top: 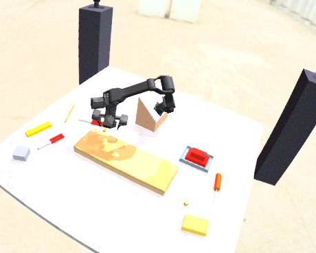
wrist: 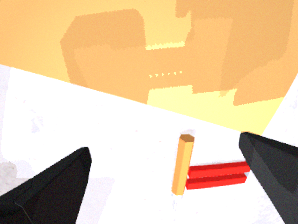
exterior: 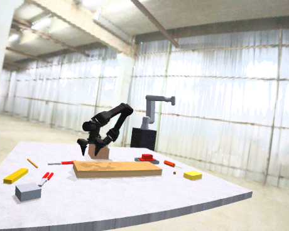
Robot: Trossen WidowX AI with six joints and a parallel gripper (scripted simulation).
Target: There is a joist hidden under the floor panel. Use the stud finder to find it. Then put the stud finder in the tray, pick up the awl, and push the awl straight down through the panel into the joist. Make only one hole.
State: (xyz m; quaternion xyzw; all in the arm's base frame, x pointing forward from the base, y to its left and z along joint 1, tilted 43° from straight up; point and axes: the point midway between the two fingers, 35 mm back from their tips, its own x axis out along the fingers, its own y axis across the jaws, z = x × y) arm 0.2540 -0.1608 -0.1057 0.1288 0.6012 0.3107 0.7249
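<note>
Right now the awl is 100 mm behind my gripper tip, 60 mm to the right of it and 60 mm below it. Round my gripper tip: pencil: 320 mm to the right, 80 mm behind, 70 mm below; then yellow bar: 390 mm to the right, 140 mm ahead, 60 mm below; then grey block: 350 mm ahead, 340 mm to the right, 50 mm below.
</note>
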